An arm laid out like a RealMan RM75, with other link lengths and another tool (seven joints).
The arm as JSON. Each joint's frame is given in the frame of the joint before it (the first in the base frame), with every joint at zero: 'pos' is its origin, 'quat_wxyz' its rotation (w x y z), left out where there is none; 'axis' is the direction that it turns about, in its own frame. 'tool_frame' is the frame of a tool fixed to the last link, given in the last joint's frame.
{
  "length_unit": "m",
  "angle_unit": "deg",
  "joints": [
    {
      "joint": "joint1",
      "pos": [
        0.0,
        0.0,
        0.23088
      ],
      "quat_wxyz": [
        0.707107,
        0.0,
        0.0,
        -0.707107
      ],
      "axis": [
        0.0,
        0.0,
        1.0
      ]
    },
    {
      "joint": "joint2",
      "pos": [
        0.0,
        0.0,
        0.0
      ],
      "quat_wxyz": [
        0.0,
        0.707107,
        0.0,
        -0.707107
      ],
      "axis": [
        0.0,
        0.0,
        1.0
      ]
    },
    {
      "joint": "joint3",
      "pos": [
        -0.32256,
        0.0,
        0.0
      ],
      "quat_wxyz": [
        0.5,
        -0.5,
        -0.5,
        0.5
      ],
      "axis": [
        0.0,
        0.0,
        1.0
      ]
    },
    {
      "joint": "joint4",
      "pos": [
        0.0,
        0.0,
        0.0
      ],
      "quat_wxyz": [
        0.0,
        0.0,
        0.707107,
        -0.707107
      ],
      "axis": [
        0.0,
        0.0,
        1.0
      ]
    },
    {
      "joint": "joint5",
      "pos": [
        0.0,
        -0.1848,
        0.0
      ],
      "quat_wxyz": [
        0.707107,
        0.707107,
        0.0,
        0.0
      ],
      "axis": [
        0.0,
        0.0,
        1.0
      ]
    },
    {
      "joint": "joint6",
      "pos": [
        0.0,
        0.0,
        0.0
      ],
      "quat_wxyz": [
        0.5,
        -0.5,
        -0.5,
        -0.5
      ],
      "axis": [
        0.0,
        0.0,
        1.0
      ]
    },
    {
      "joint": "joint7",
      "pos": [
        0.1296,
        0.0,
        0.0
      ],
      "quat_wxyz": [
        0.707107,
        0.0,
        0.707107,
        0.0
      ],
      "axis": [
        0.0,
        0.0,
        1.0
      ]
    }
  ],
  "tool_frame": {
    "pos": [
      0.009,
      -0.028,
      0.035
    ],
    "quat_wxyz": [
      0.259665,
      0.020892,
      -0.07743,
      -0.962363
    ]
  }
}
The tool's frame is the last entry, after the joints.
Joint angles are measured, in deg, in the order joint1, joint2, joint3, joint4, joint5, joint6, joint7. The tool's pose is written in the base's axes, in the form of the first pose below.
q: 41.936 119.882 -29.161 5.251 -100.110 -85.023 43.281
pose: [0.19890 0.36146 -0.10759 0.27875 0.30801 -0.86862 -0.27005]
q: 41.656 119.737 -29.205 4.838 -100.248 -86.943 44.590
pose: [0.19826 0.35925 -0.10302 0.29399 0.30556 -0.86532 -0.26724]
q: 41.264 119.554 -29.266 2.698 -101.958 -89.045 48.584
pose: [0.19928 0.35798 -0.09774 0.30910 0.30050 -0.86719 -0.24928]
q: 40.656 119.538 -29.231 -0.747 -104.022 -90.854 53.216
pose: [0.20205 0.35797 -0.09210 0.31664 0.29625 -0.87120 -0.23021]
